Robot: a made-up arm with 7 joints.
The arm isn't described. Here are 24 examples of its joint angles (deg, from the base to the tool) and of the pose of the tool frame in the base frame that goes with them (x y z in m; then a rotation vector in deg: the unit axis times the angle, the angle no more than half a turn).
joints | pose
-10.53 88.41 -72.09 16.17 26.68 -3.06 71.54 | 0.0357 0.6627 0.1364 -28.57 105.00 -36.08
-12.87 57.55 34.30 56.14 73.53 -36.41 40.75 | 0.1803 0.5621 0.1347 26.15 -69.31 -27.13
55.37 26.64 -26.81 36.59 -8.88 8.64 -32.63 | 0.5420 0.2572 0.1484 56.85 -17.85 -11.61
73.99 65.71 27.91 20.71 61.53 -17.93 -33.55 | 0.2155 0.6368 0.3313 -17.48 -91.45 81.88
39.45 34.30 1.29 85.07 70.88 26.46 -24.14 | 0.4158 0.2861 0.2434 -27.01 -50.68 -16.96
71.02 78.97 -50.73 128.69 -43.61 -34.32 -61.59 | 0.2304 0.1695 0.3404 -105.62 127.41 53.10
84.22 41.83 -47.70 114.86 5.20 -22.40 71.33 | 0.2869 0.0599 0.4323 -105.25 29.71 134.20
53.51 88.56 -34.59 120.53 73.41 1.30 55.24 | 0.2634 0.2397 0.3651 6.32 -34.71 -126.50
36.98 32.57 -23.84 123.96 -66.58 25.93 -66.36 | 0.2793 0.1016 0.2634 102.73 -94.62 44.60
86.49 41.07 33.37 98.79 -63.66 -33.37 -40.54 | 0.1309 0.3425 0.5160 129.32 -86.16 84.50
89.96 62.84 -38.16 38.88 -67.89 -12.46 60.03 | 0.3968 0.4850 0.4464 63.98 63.07 -49.93
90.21 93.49 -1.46 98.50 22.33 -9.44 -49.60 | 0.0054 0.3359 0.5630 90.85 -119.85 49.26
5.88 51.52 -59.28 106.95 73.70 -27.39 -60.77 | 0.2094 0.1346 -0.0187 -20.04 -14.50 -4.84
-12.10 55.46 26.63 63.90 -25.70 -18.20 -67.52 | 0.2213 0.4865 0.1045 103.97 -29.73 13.56
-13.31 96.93 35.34 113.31 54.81 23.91 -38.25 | 0.2501 0.2726 0.3949 57.00 -40.05 -22.98
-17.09 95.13 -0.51 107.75 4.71 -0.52 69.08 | 0.2767 0.2884 0.2069 28.72 54.41 -126.19
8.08 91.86 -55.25 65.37 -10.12 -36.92 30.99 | 0.2184 0.4770 0.0742 32.72 54.44 -120.22
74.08 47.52 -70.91 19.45 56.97 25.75 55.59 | 0.4930 0.4357 0.1918 -23.17 -1.06 -52.60
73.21 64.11 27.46 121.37 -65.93 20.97 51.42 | 0.0593 0.2758 0.4918 99.74 -17.19 31.52
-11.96 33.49 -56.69 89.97 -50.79 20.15 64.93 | 0.0970 0.0557 -0.1330 9.78 66.88 -142.10
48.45 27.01 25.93 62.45 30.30 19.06 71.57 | 0.4346 0.3870 0.2383 -17.00 -73.11 -76.90
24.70 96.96 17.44 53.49 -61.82 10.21 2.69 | 0.1887 0.5289 0.4937 113.10 54.51 13.76
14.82 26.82 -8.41 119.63 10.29 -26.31 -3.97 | 0.2804 0.1413 0.2035 29.41 -99.82 -53.95
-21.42 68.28 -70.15 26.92 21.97 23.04 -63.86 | -0.0434 0.5443 -0.0511 106.06 82.32 -40.60
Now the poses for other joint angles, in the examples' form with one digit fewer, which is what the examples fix.
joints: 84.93 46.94 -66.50 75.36 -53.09 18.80 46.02
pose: 0.481 0.179 0.370 102.6 34.6 -59.2
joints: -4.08 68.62 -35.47 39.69 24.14 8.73 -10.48
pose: 0.171 0.531 -0.025 42.3 48.7 -25.6
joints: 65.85 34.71 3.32 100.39 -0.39 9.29 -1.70
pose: 0.312 0.253 0.461 59.6 -87.8 -18.0
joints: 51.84 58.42 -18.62 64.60 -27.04 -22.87 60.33
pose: 0.426 0.376 0.308 67.5 20.1 -92.4
